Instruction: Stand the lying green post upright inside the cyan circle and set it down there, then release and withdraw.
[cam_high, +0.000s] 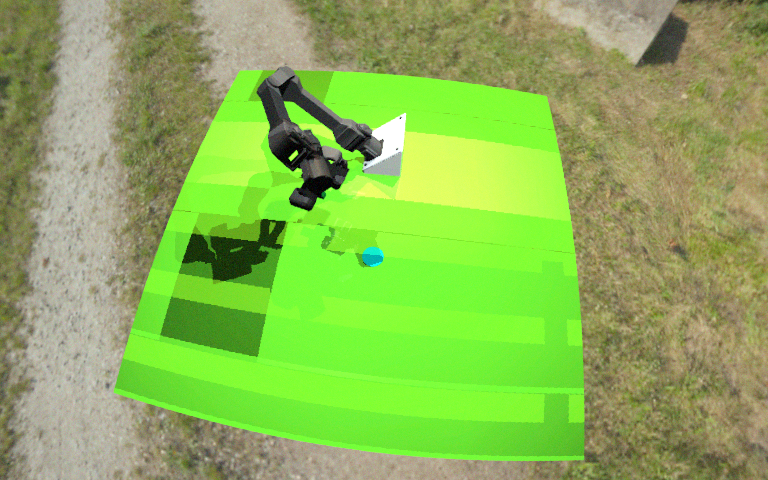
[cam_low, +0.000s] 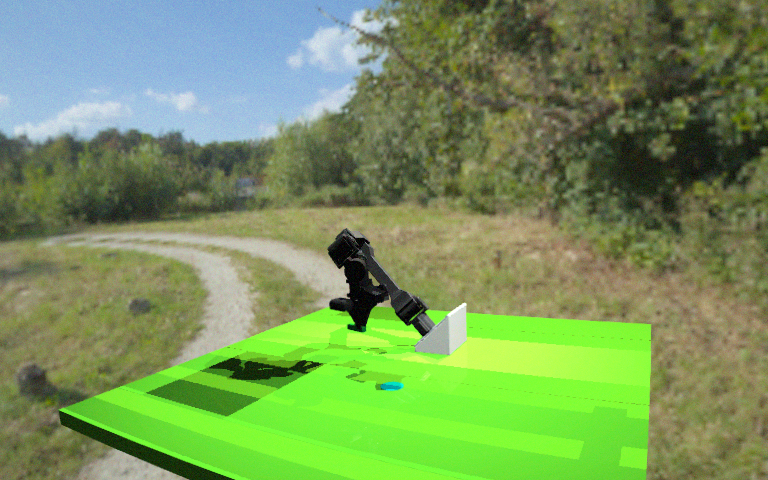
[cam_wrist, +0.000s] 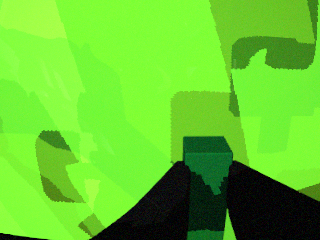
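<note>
Right now the cyan circle is 160 mm to the left of my gripper tip, 120 mm ahead of it and 110 mm below it. The rest, counted from my gripper tip: green post (20 mm to the right, 10 mm behind).
</note>
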